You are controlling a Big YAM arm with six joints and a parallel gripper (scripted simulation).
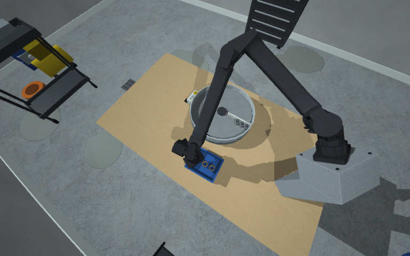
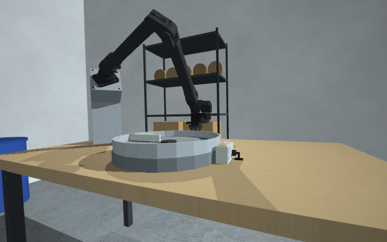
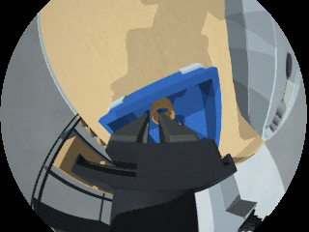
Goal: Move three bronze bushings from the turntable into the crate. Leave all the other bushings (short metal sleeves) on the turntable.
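The blue crate is 6 cm behind my hand, 1 cm to the right of it and 1 cm below it. The rest, counted from my hand: grey turntable: 1 cm behind, 36 cm to the right, 2 cm above.
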